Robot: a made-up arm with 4 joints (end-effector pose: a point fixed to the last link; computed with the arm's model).
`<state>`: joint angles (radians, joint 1 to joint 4).
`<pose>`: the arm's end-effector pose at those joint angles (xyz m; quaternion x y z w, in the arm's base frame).
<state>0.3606 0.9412 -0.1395 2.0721</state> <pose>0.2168 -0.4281 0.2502 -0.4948 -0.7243 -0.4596 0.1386</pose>
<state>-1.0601 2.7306 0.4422 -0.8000</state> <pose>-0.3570 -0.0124 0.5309 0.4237 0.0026 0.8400 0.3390</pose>
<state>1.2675 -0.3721 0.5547 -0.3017</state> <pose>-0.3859 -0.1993 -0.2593 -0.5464 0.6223 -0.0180 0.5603</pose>
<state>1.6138 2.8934 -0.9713 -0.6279</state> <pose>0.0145 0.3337 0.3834 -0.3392 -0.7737 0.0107 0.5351</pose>
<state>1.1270 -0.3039 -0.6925 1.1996</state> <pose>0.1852 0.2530 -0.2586 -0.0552 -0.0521 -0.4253 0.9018</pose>
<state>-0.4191 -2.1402 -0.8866 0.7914</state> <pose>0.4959 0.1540 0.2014 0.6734 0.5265 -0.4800 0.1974</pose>
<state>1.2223 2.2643 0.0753 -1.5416</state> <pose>0.1538 -0.0809 0.2989 -0.3040 0.0774 -0.4015 0.8605</pose>
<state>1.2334 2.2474 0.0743 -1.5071</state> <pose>0.1627 -0.0829 0.2959 -0.3078 0.0675 -0.3994 0.8609</pose>
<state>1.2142 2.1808 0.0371 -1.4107</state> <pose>0.1876 -0.0922 0.2804 -0.3277 0.0513 -0.3986 0.8551</pose>
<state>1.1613 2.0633 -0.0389 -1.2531</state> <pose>0.2260 -0.1073 0.2496 -0.3588 0.0289 -0.3943 0.8456</pose>
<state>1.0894 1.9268 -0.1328 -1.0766</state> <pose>0.2643 -0.1221 0.2098 -0.3849 0.0058 -0.3843 0.8391</pose>
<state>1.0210 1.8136 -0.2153 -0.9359</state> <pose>0.2907 -0.1314 0.1742 -0.3970 -0.0110 -0.3744 0.8379</pose>
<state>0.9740 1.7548 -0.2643 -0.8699</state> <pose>0.3009 -0.1361 0.1547 -0.3998 -0.0155 -0.3705 0.8383</pose>
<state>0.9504 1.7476 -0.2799 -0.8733</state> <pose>0.2986 -0.1386 0.1511 -0.4003 -0.0087 -0.3721 0.8374</pose>
